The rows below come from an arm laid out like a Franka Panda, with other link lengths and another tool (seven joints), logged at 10 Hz.
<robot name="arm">
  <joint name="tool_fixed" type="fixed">
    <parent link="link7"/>
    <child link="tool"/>
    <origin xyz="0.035 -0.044 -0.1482" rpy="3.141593 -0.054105 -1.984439"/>
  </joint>
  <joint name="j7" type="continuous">
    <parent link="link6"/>
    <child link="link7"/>
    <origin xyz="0.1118 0 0"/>
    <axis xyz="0 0 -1"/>
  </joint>
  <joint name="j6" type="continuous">
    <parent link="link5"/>
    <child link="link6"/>
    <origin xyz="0 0 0"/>
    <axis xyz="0 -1 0"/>
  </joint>
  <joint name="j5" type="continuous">
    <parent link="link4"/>
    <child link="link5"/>
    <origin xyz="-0.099 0 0.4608"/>
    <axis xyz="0 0 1"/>
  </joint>
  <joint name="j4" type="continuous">
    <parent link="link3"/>
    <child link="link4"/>
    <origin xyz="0.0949 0 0"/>
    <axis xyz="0 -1 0"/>
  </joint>
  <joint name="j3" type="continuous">
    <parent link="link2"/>
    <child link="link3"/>
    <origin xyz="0 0 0.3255"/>
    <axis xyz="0 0 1"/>
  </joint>
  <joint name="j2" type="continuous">
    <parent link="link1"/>
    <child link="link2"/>
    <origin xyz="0 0 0"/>
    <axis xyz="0 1 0"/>
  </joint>
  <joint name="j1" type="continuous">
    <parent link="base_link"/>
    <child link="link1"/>
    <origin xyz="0 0 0.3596"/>
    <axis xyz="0 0 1"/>
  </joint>
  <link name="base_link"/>
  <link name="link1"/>
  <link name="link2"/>
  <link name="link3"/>
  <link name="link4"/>
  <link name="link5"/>
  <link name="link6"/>
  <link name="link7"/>
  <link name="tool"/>
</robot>
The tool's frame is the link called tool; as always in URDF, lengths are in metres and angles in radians. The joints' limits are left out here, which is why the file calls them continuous.
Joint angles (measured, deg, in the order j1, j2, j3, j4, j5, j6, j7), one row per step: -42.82 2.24 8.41 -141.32 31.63 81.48 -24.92; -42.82 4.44 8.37 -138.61 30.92 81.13 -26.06; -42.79 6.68 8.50 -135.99 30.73 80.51 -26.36; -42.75 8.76 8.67 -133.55 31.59 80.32 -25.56; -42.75 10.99 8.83 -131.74 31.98 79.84 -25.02; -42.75 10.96 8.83 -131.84 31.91 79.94 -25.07; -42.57 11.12 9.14 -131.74 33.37 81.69 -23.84; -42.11 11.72 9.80 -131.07 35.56 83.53 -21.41; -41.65 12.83 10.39 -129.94 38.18 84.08 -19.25; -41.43 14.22 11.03 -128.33 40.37 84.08 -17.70; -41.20 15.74 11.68 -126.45 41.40 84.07 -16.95
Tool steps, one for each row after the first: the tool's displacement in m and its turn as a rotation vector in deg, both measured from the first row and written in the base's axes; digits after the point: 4 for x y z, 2 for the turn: 0.0130 -0.0089 -0.0013 0.29 -1.20 1.05; 0.0257 -0.0143 -0.0029 0.85 -1.63 1.63; 0.0398 -0.0185 -0.0043 1.22 -1.65 0.87; 0.0472 -0.0193 -0.0108 2.15 -0.98 0.62; 0.0466 -0.0192 -0.0113 2.09 -0.98 0.66; 0.0548 -0.0185 -0.0126 1.08 -1.19 -1.06; 0.0688 -0.0140 -0.0134 0.10 -0.77 -3.30; 0.0829 -0.0061 -0.0137 0.67 -0.06 -5.42; 0.0976 0.0000 -0.0131 1.66 0.31 -6.94; 0.1120 0.0040 -0.0133 2.25 0.16 -7.24
